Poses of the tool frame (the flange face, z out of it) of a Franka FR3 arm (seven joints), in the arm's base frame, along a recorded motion.
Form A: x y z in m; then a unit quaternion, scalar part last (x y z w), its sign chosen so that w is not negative.
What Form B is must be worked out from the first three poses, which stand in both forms.
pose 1, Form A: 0.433 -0.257 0.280 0.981 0.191 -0.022 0.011
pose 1, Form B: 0.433 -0.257 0.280 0.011 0.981 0.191 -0.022
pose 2, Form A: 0.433 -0.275 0.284 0.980 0.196 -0.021 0.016
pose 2, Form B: 0.433 -0.275 0.284 0.016 0.980 0.196 -0.021
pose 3, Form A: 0.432 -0.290 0.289 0.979 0.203 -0.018 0.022
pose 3, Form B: 0.432 -0.290 0.289 0.022 0.979 0.203 -0.018
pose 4, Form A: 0.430 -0.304 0.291 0.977 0.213 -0.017 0.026
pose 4, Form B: 0.430 -0.304 0.291 0.026 0.977 0.213 -0.017
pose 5, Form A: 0.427 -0.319 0.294 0.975 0.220 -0.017 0.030
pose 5, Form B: 0.427 -0.319 0.294 0.030 0.975 0.220 -0.017
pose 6, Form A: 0.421 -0.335 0.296 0.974 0.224 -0.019 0.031
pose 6, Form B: 0.421 -0.335 0.296 0.031 0.974 0.224 -0.019
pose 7, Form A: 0.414 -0.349 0.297 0.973 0.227 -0.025 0.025
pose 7, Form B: 0.414 -0.349 0.297 0.025 0.973 0.227 -0.025
